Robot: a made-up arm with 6 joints.
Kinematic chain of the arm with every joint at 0, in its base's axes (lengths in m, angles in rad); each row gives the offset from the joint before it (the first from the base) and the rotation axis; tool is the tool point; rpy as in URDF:
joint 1: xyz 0 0 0.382 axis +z
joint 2: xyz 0 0 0 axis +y
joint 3: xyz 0.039 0 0.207 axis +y
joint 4: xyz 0.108 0 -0.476 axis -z
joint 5: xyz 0 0 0 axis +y
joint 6: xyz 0.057 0 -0.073 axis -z
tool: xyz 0 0 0 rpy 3.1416 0 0
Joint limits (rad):
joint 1: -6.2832..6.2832
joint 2: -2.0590..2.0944
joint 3: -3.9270..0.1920
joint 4: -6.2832..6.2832
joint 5: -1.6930..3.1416
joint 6: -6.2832..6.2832
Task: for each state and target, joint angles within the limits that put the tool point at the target. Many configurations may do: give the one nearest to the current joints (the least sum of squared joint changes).
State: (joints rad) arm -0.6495 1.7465 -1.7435 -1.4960 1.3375 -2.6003
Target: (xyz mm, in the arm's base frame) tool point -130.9 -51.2 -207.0
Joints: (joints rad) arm -0.1853 2.0519 -1.3105 -1.4612 1.6048 -2.6003
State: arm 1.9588 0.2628 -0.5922 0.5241 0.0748 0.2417
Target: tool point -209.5 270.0 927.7
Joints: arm 2.3044 -0.6878 -1.2815 0.4422 -0.0252 0.2417
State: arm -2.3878 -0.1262 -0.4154 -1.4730 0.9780 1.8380
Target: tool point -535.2 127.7 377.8
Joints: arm -3.3115 -0.0954 -0.9047 -1.5212 1.0550 1.8380
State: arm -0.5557 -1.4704 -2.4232 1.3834 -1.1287 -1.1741
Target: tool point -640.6 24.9 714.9
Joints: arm -0.1763 -1.4051 -2.5055 1.2916 -0.7433 -1.1741
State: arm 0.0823 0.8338 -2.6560 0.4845 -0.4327 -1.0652
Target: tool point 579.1 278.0 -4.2
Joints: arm 0.5013 1.5713 -2.1439 0.4629 -0.3229 -1.0652
